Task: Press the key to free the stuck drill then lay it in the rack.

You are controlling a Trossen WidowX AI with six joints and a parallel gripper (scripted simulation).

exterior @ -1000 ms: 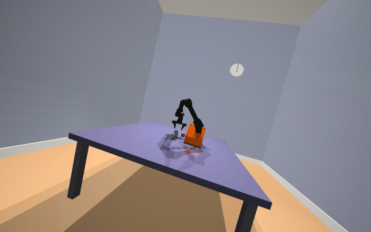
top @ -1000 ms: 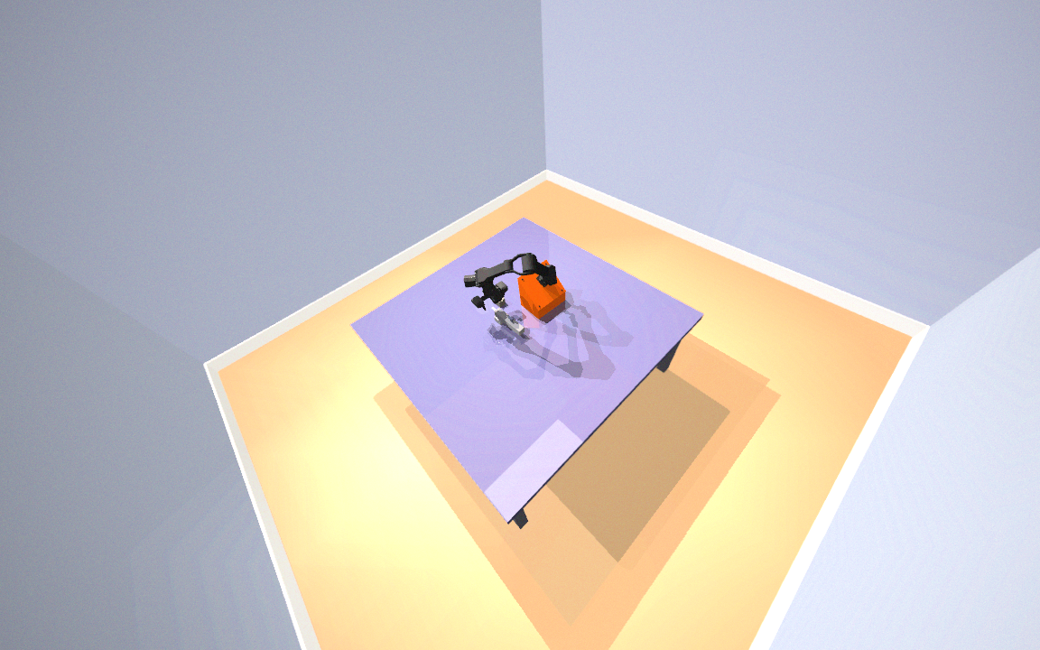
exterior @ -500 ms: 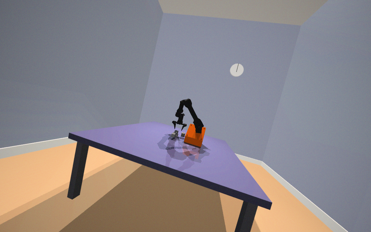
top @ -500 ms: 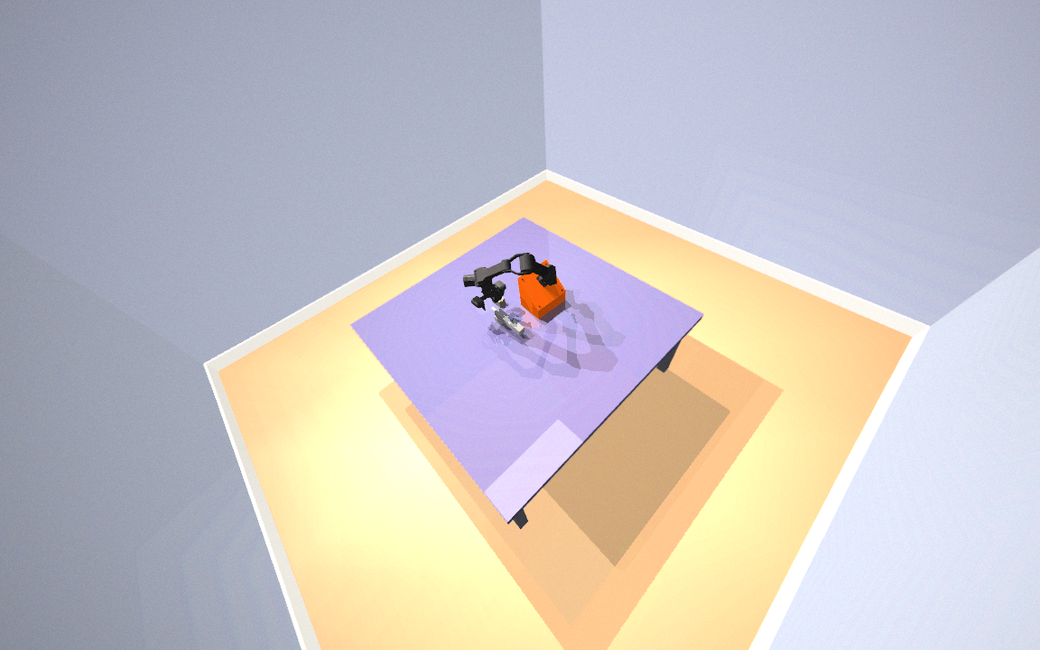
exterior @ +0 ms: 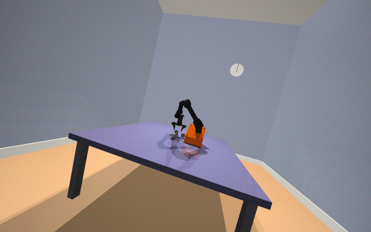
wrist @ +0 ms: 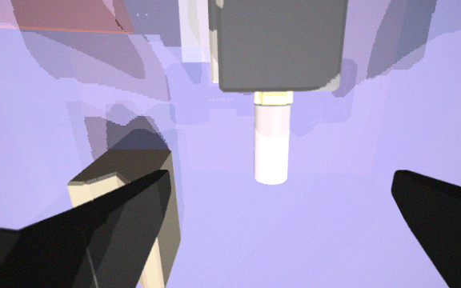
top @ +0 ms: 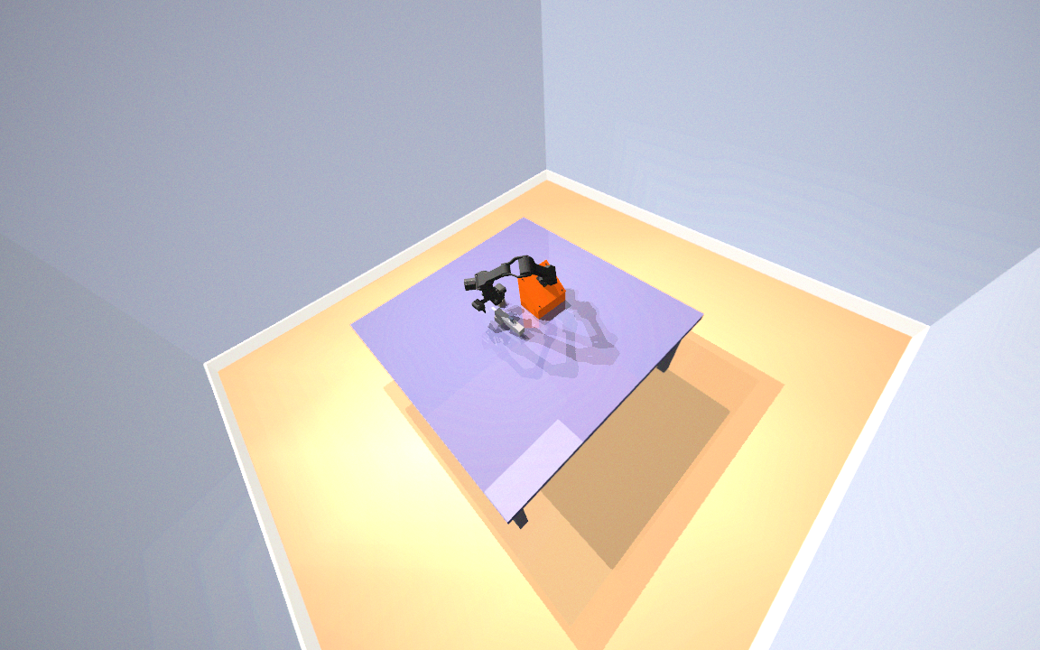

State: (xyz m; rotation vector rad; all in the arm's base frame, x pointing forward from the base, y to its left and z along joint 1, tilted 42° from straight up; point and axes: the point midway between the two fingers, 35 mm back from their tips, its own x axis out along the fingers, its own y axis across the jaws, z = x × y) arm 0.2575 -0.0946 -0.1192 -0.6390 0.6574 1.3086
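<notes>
My gripper tip is 6 cm to the right of the drill. From my gripper tip the other things lie so: rack 8 cm behind, 4 cm to the right, 3 cm below.
</notes>
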